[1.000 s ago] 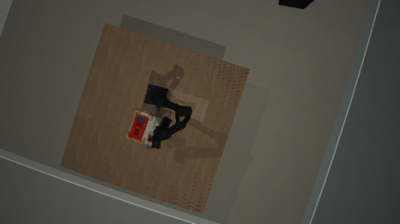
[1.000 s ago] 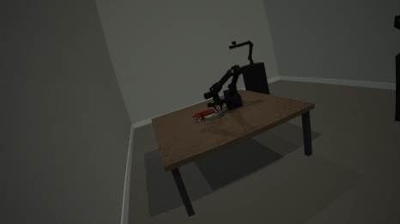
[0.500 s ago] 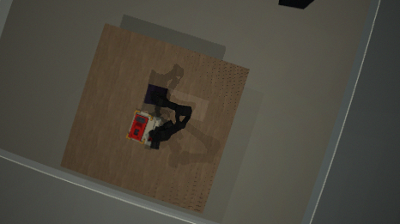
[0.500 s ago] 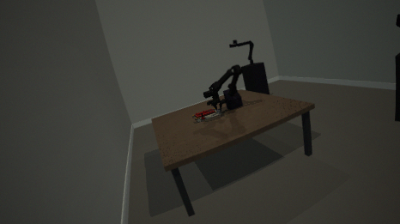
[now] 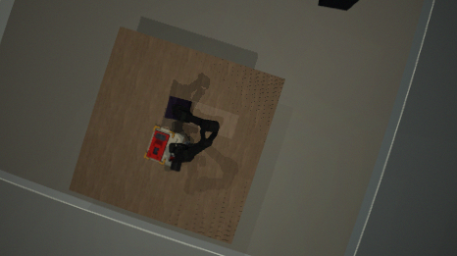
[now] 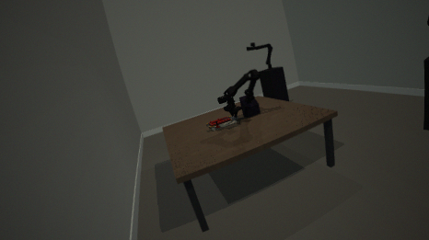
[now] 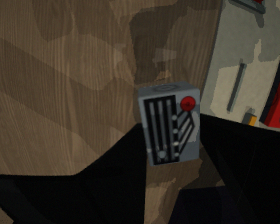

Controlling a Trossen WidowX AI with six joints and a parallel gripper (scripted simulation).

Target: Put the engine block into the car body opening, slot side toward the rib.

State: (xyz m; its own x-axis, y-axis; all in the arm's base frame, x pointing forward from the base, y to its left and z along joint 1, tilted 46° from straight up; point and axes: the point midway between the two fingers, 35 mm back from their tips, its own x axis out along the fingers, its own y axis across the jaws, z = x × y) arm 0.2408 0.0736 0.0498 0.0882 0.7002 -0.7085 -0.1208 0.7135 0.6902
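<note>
Right now my gripper tip is 13 cm short of the grey bracket, 11 cm to the left of it and 4 cm above it. Also, from my gripper tip: engine block 1 cm below.
</note>
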